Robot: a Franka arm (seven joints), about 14 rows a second.
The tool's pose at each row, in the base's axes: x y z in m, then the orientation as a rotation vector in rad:
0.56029 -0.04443 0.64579 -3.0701 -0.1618 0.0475
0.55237 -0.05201 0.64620 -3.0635 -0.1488 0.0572
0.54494 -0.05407 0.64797 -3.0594 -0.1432 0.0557
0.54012 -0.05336 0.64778 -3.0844 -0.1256 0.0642
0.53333 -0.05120 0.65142 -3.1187 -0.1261 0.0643
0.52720 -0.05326 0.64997 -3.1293 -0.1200 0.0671
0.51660 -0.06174 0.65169 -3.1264 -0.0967 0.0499
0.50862 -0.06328 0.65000 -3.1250 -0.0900 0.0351
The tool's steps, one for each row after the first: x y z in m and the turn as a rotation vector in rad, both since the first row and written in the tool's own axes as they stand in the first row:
-0.00869 0.00667 -0.00063 0.0075 -0.0057 0.0083
-0.01634 0.00782 -0.00227 0.0119 -0.0045 0.0117
-0.02105 0.00663 -0.00187 -0.0120 -0.0105 0.0244
-0.02767 0.00353 -0.00513 -0.0462 -0.0119 0.0255
-0.03394 0.00504 -0.00361 -0.0565 -0.0140 0.0299
-0.04542 0.01223 -0.00551 -0.0528 -0.0023 0.0443
-0.05347 0.01305 -0.00365 -0.0515 0.0073 0.0482

